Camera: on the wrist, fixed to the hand. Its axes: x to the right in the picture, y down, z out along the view.
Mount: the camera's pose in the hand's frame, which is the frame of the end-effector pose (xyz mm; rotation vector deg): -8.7 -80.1 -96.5 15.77 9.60 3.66
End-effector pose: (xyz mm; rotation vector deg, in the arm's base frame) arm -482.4 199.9 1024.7 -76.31 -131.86 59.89
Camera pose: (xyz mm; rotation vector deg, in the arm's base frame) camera -474.4 210.7 1149.7 -76.34 -110.38 67.20
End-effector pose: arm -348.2 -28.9 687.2 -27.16 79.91 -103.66
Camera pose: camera -438.7 46.1 731.7 -7.78 70.36 -113.81
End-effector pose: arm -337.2 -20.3 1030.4 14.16 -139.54 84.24
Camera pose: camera -291.0 27.8 1137.0 5.61 -121.84 101.84
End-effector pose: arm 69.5 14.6 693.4 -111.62 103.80 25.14
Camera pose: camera 142.0 -24.6 788.4 -102.30 110.35 2.34
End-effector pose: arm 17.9 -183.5 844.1 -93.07 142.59 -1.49
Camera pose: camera 79.4 -215.7 948.9 -84.97 144.28 -28.24
